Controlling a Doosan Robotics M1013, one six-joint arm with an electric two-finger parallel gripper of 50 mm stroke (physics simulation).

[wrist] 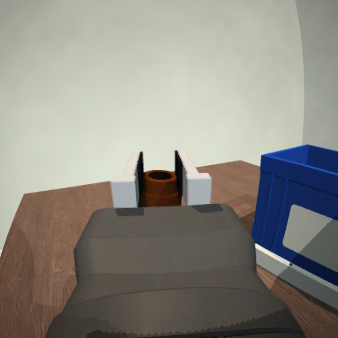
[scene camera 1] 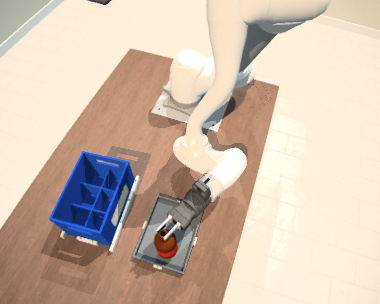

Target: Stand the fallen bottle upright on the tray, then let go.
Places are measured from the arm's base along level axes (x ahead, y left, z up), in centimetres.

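Pixels of known places: gripper, fingertip midpoint: (wrist: 158, 164) (scene camera 1: 160, 235); arm's base, origin of the base link: (scene camera 1: 186, 99).
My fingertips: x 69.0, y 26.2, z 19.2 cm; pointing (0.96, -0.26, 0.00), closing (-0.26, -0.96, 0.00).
For each thing: its middle in the pictures, then the offset to it from my fingertips. "*": a spot on its surface instead. Level surfaces: height alone.
- brown bottle with a red band, body centre: (wrist: 156, 257) (scene camera 1: 165, 241) dx -0.7, dy +0.7, dz -8.2 cm
- grey tray, surface spot: (scene camera 1: 186, 246) * dx -4.8, dy +6.6, dz -19.4 cm
- blue crate with dividers, body centre: (scene camera 1: 97, 198) dx -3.2, dy -29.9, dz -11.1 cm
- pale rail, body centre: (wrist: 311, 284) (scene camera 1: 125, 212) dx -5.5, dy -20.3, dz -18.4 cm
- brown table, its level: dz -19.9 cm
The brown bottle with a red band (scene camera 1: 165, 244) (wrist: 160, 194) stands about upright over the grey tray (scene camera 1: 186, 246), inside its rim in the scene view, with its mouth up. Whether its base touches the tray floor cannot be told. My gripper (scene camera 1: 162, 233) (wrist: 158, 164) is shut on the bottle's neck, one pale finger on each side, and reaches in at a slant from the back right. In the wrist view the open mouth shows between the fingers, and the gripper body hides the lower bottle. The tray does not show in the wrist view.
A blue crate with dividers (scene camera 1: 111, 227) (wrist: 270, 215) stands left of the tray in the scene view, at the right in the wrist view. A pale rail (scene camera 1: 125, 216) (wrist: 300, 277) runs along its tray side. The brown table (scene camera 1: 235, 215) (wrist: 50, 225) carries them and the arm's base.
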